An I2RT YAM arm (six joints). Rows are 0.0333 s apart.
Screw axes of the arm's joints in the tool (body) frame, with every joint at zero. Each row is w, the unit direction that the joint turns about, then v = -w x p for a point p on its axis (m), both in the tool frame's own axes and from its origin. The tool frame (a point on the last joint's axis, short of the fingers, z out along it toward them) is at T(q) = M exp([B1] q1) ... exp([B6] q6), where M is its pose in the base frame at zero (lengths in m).
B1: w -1 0 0 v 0 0.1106 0
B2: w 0 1 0 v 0.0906 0 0.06
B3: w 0 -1 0 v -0.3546 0 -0.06
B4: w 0 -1 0 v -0.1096 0 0
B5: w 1 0 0 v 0 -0.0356 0
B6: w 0 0 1 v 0 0 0
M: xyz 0.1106 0 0.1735 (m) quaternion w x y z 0.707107 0 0.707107 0
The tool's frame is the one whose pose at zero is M.
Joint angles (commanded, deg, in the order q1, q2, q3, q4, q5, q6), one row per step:
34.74, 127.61, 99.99, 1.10, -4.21, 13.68
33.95, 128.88, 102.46, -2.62, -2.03, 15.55
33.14, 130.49, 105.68, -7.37, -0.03, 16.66
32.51, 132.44, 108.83, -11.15, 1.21, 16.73
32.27, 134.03, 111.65, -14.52, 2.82, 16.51
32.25, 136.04, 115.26, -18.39, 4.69, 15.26
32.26, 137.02, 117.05, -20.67, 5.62, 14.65
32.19, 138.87, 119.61, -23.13, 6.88, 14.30
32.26, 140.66, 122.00, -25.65, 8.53, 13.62
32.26, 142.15, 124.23, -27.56, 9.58, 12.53
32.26, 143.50, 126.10, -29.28, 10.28, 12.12
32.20, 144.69, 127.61, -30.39, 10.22, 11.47
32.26, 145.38, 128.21, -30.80, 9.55, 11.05
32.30, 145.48, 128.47, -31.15, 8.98, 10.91
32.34, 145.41, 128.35, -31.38, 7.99, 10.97
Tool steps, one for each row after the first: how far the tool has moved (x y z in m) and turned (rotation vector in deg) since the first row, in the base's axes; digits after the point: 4 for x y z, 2 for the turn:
0.0079, -0.0050, -0.0028, -0.95, 2.52, -3.59
0.0161, -0.0100, -0.0058, -2.77, 5.09, -6.70
0.0239, -0.0129, -0.0106, -4.72, 6.85, -8.45
0.0288, -0.0137, -0.0136, -6.82, 7.97, -9.94
0.0336, -0.0122, -0.0165, -9.89, 8.59, -10.83
0.0353, -0.0118, -0.0184, -11.64, 9.18, -11.21
0.0392, -0.0110, -0.0241, -13.55, 10.00, -12.06
0.0419, -0.0097, -0.0303, -16.01, 10.66, -12.85
0.0447, -0.0087, -0.0339, -18.03, 10.78, -12.98
0.0468, -0.0079, -0.0381, -19.42, 11.31, -13.20
0.0489, -0.0072, -0.0422, -20.34, 11.69, -12.75
0.0494, -0.0057, -0.0459, -20.60, 12.12, -11.86
0.0490, -0.0050, -0.0458, -20.53, 12.39, -11.26
0.0481, -0.0045, -0.0462, -20.15, 12.96, -10.44

